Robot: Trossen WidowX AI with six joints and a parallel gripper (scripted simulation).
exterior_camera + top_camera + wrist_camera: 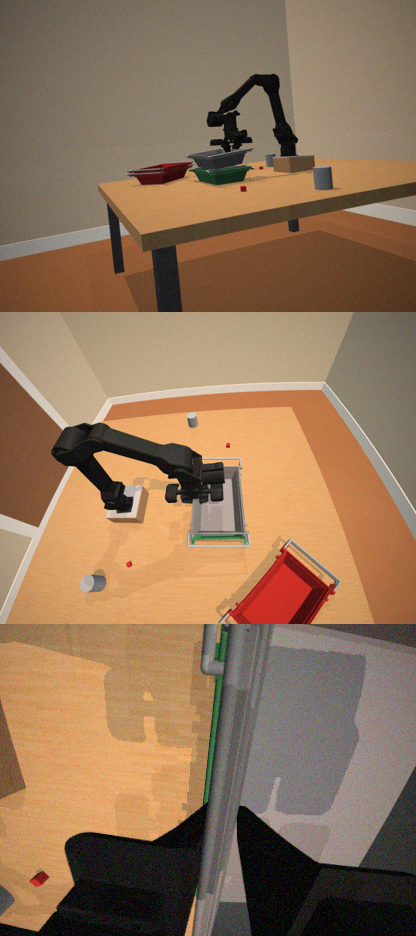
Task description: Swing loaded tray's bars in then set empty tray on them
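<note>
The grey tray lies 7 cm ahead of my gripper tip and 3 cm above it. The rest, counted from my gripper tip: red block (28 cm behind, 19 cm to the right, 8 cm below).
</note>
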